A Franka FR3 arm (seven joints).
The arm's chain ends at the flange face. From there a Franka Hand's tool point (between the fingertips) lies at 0.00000 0.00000 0.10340 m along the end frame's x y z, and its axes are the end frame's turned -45 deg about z.
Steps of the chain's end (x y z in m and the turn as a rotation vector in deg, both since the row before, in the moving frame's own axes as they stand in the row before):
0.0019, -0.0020, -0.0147, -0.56, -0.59, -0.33
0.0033, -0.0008, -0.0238, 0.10, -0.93, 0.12
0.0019, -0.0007, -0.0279, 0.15, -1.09, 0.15
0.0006, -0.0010, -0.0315, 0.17, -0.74, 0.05
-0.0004, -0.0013, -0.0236, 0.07, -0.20, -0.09
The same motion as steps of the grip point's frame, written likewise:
0.0013, -0.0001, -0.0147, 0.02, -0.81, -0.33
0.0018, 0.0005, -0.0238, 0.73, -0.59, 0.12
0.0006, -0.0007, -0.0279, 0.88, -0.66, 0.15
0.0004, -0.0014, -0.0315, 0.64, -0.40, 0.05
0.0005, -0.0015, -0.0236, 0.19, -0.09, -0.09

